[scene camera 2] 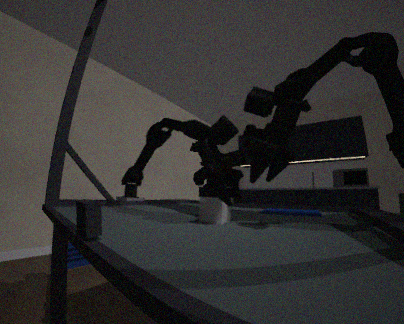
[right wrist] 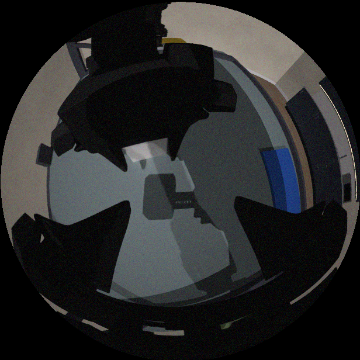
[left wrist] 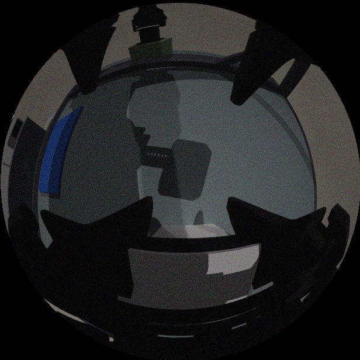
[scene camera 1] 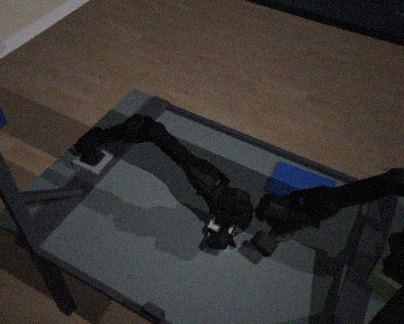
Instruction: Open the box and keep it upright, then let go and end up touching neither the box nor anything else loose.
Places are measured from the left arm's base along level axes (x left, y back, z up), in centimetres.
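Pixels of known places: left gripper, between the fingertips: (scene camera 2: 235,204) (scene camera 1: 239,238); right gripper, between the fingertips: (scene camera 2: 260,182) (scene camera 1: 263,229); left arm's base, origin of its link: (scene camera 2: 130,197) (scene camera 1: 92,157); right arm's base, origin of its link: (scene camera 1: 396,271).
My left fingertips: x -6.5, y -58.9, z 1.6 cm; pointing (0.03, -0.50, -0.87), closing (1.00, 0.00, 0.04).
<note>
For each thing: its top centre in the pictures, then the offset to it from my left fingertips. Level surfaces: height alone.
- table, height of its surface: dz -5.0 cm
- flat blue object, centre of its top: (scene camera 1: 301,185) (scene camera 2: 290,210) dx +32.1, dy -10.1, dz -4.2 cm
- dark upright block, centre of its top: (scene camera 2: 89,201) (scene camera 1: 154,308) dx -30.2, dy +11.5, dz +0.8 cm
The box (scene camera 1: 214,226) (scene camera 2: 212,212) (left wrist: 187,277) (right wrist: 149,151) is light grey with a black band and stands upright on the table (scene camera 2: 200,260). My left gripper (scene camera 1: 219,244) (left wrist: 191,202) (right wrist: 148,163) is shut on the box, with a finger on either side. No raised lid shows, but the gripper hides much of the box and the light is dim, so I cannot tell the lid's exact state. My right gripper (scene camera 2: 261,179) (left wrist: 148,85) (right wrist: 183,204) is open and empty. It hangs above the table near the left gripper, apart from the box, fingers pointing down.
A flat blue object (scene camera 1: 300,179) (scene camera 2: 295,212) (left wrist: 56,157) (right wrist: 282,180) lies near the table's far edge in scene camera 1. The two arms' wrists are close together. A dark upright block (scene camera 2: 89,220) stands at the table's edge. A frame post (scene camera 2: 70,110) rises at the left in scene camera 2.
</note>
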